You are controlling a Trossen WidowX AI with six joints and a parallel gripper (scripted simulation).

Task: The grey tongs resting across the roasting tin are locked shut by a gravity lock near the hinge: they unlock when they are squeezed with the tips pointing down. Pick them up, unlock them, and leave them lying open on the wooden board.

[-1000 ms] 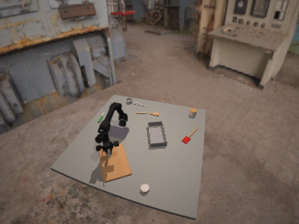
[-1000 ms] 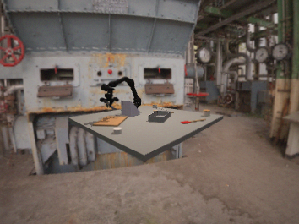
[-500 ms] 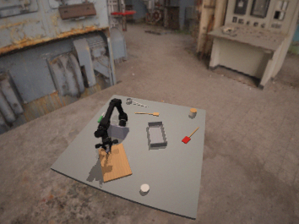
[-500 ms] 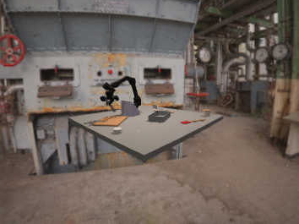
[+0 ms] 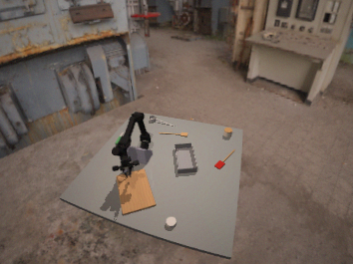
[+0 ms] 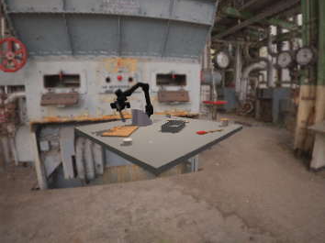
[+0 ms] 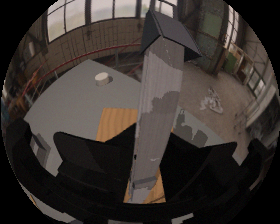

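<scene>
Right now the grey tongs is 40 mm to the left of my gripper tip and 20 mm behind it. The rest, counted from my gripper tip: white puck: 330 mm ahead, 170 mm below, 160 mm to the right; grey roasting tin: 430 mm to the left, 310 mm ahead, 160 mm below; wooden board: 180 mm below, 30 mm to the left.
</scene>
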